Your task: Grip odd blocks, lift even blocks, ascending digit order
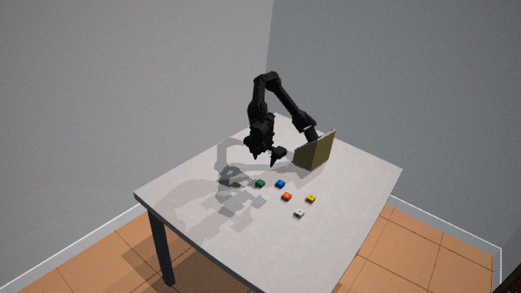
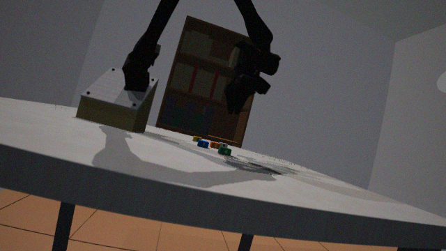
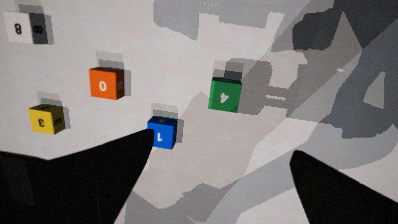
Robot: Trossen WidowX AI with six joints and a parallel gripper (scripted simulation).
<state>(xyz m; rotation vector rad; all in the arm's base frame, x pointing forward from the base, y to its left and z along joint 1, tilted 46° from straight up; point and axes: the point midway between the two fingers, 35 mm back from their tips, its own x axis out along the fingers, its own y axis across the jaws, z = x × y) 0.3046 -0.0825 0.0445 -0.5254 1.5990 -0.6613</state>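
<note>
Right now the orange block is 140 mm to the left of my gripper tip and 110 mm below it. Also, from my gripper tip: blue block 110 mm below, 70 mm to the left, 50 mm behind; then yellow block 230 mm to the left, 110 mm below, 60 mm behind; then green block 110 mm below.
</note>
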